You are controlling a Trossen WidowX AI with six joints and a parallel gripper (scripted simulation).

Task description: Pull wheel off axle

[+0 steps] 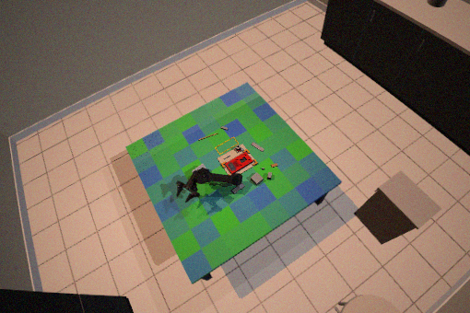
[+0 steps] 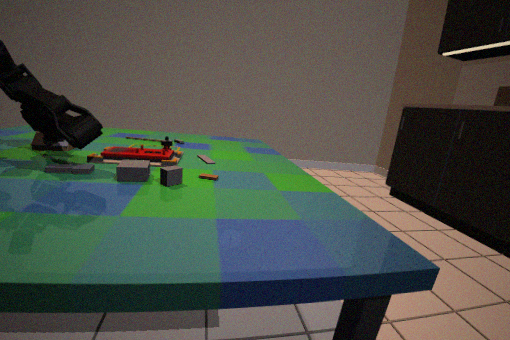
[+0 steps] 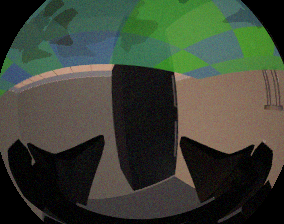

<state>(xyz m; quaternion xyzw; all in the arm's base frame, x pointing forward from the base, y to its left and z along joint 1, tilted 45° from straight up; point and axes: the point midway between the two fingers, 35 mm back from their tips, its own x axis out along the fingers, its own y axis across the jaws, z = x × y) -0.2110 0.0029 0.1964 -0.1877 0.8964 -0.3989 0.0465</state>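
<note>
Now: gripper tip 610 mm short of the dark wheel, 150 mm to the right of it and 140 mm above it.
</note>
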